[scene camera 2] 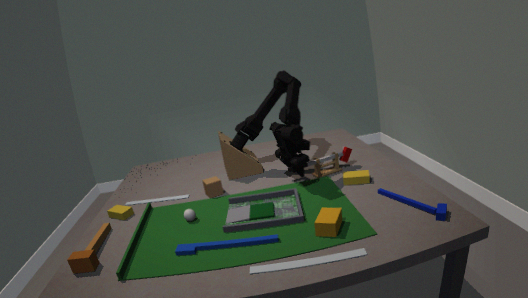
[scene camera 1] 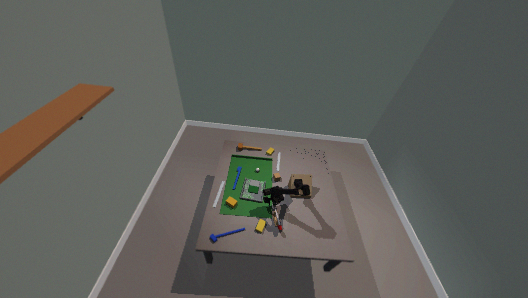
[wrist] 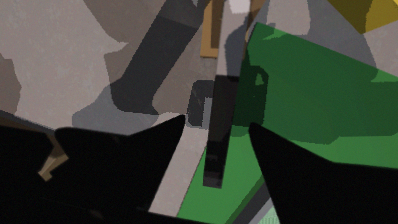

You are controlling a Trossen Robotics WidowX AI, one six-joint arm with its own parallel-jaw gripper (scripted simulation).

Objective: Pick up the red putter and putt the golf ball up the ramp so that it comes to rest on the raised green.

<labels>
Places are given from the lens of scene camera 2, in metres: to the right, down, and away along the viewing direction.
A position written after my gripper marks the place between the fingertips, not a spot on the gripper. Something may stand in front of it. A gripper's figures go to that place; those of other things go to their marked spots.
my gripper (scene camera 2: 298, 174): 0.14, 0.10, 1.29
orange mallet (scene camera 2: 82, 261): -0.54, 0.34, 0.83
blue bar (scene camera 2: 182, 249): -0.24, 0.29, 0.90
green mat (scene camera 2: 154, 256): -0.33, 0.32, 0.90
</labels>
